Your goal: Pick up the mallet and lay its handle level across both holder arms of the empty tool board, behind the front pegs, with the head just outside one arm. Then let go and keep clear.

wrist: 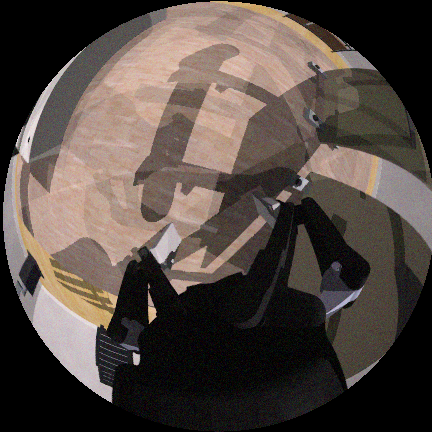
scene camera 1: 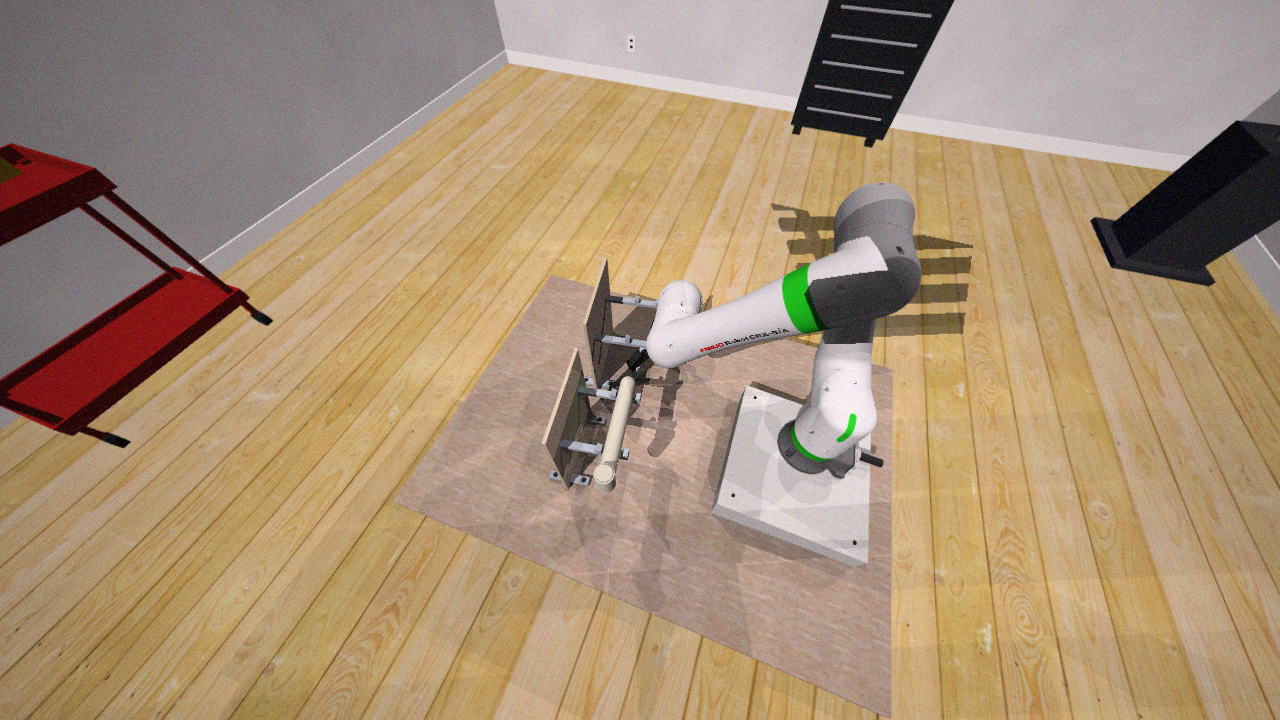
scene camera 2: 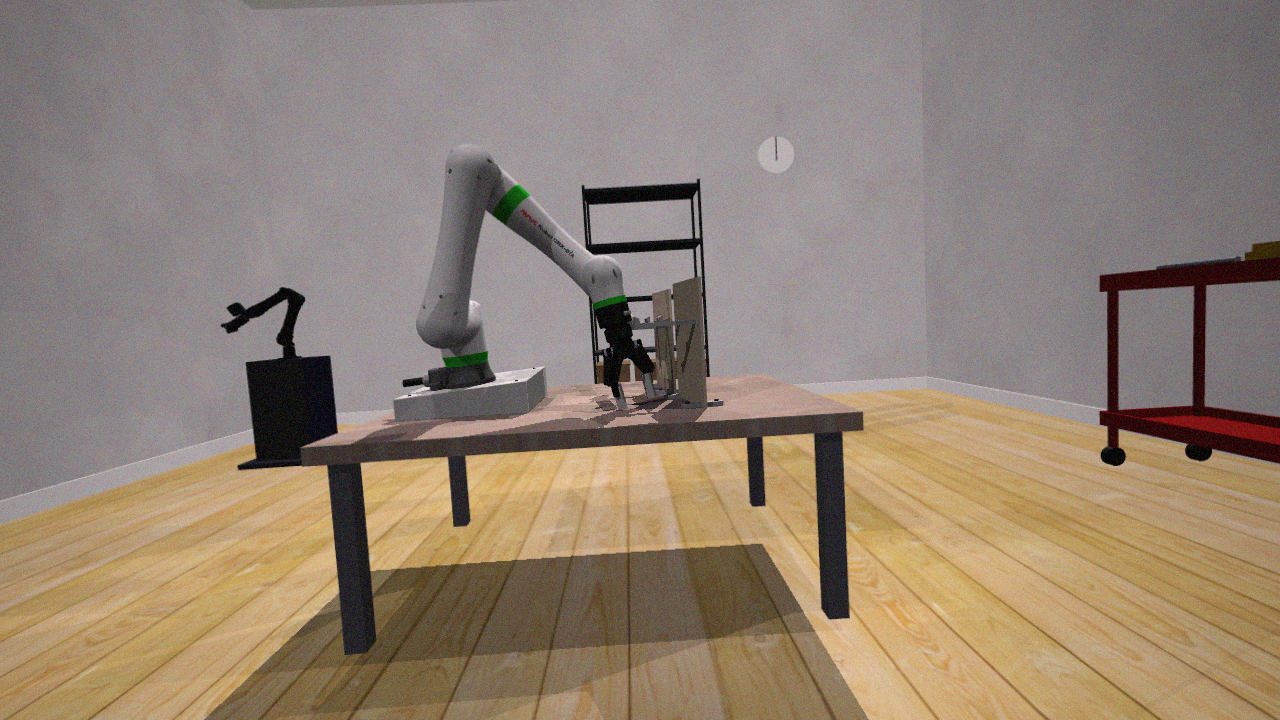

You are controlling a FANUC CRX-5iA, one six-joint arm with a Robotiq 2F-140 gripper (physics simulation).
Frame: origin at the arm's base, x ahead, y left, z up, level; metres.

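Seen in the pictures: gripper, between the fingertips: (wrist: 214,216) (scene camera 1: 649,367) (scene camera 2: 637,403); arm's base, origin of its link: (scene camera 1: 804,447) (scene camera 2: 470,383).
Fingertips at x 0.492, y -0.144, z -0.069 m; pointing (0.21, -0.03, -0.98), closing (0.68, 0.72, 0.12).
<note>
Offsets run from my fingertips to a thing's top centre. "pt": to the spot under its first point. Level surfaces: height alone.
A cream mallet @(dx -0.025, dy +0.328, dz +0.266 m) (scene camera 1: 617,428) lies across the holder arms of the nearer tool board (scene camera 1: 562,420) (wrist: 370,120) in scene camera 1, its head outside the nearer arm. I cannot make the mallet out in scene camera 2 or the wrist view. The empty tool board (scene camera 1: 597,326) (scene camera 2: 696,358) (wrist: 372,225) stands upright behind it, with two bare holder arms. My gripper (scene camera 2: 638,400) (wrist: 214,216) is open and points down close to the table beside the empty board. No object shows between its spread fingertips. In scene camera 1 the fingertips are mostly hidden.
The boards stand on feet @(pt dx +0.082, dy +0.225, dz +0.007 m) (wrist: 316,119) on the table @(dz -0.009 m) (scene camera 1: 483,447) (scene camera 2: 760,416). My white base block (scene camera 1: 742,483) (scene camera 2: 469,398) is across from them. A red cart (scene camera 1: 58,414), a black drawer cabinet (scene camera 1: 845,120) and a black pedestal (scene camera 2: 293,407) stand off the table.
</note>
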